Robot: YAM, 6 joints.
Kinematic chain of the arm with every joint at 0, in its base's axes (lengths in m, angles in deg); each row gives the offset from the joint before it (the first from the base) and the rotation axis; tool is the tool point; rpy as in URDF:
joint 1: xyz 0 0 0.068 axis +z
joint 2: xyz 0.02 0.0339 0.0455 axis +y
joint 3: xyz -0.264 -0.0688 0 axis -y
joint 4: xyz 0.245 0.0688 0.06 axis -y
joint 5: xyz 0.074 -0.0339 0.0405 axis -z
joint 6: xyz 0.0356 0 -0.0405 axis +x
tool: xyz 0 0 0 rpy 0 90 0
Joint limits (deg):
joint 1: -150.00..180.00
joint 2: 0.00..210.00
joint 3: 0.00..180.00
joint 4: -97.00..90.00
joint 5: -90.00..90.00
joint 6: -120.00..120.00
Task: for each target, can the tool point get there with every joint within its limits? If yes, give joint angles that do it. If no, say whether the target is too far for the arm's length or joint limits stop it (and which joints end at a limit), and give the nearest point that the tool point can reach.
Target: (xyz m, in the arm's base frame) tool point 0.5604 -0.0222 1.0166
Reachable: no: too far | nearest point 0.3413 -0.0135 0.6504 | short by 0.427 m
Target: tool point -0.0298 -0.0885 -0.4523
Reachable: no: joint limits stop it (at a limit: joint 2) | nearest point -0.0404 -0.1201 -0.3592 | short by 0.099 m
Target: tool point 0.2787 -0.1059 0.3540
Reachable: yes | joints -15.53 76.35 51.76 43.50 50.47 27.99
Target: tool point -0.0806 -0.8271 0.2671
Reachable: no: too far | nearest point -0.0616 -0.6319 0.2300 | short by 0.200 m
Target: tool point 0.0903 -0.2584 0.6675
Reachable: yes | joints -65.83 110.83 152.48 39.41 41.16 -55.69
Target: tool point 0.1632 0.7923 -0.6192
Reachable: no: too far | nearest point 0.1000 0.4853 -0.2831 | short by 0.460 m
